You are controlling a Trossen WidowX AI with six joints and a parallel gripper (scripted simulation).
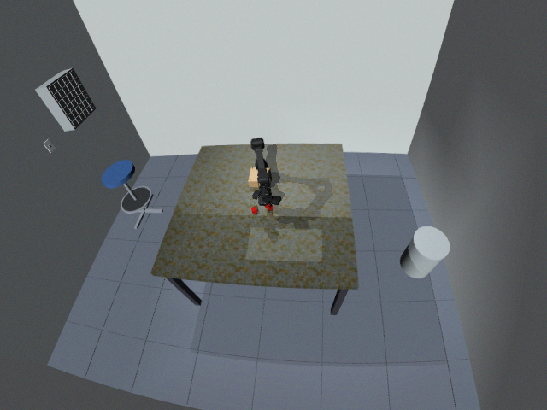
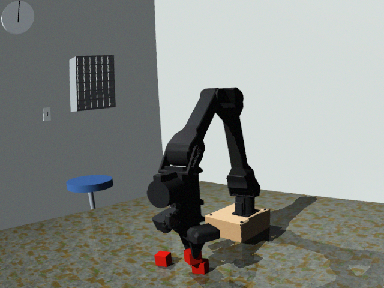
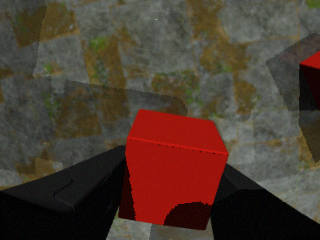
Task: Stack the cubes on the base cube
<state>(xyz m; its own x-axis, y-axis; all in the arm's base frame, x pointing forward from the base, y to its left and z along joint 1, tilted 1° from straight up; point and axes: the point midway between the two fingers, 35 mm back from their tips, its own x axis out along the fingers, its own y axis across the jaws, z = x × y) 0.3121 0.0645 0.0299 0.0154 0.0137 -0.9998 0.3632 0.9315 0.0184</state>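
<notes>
My gripper tip is 20 mm past the red base cube, 10 mm to the right of it and 40 mm above it.
</notes>
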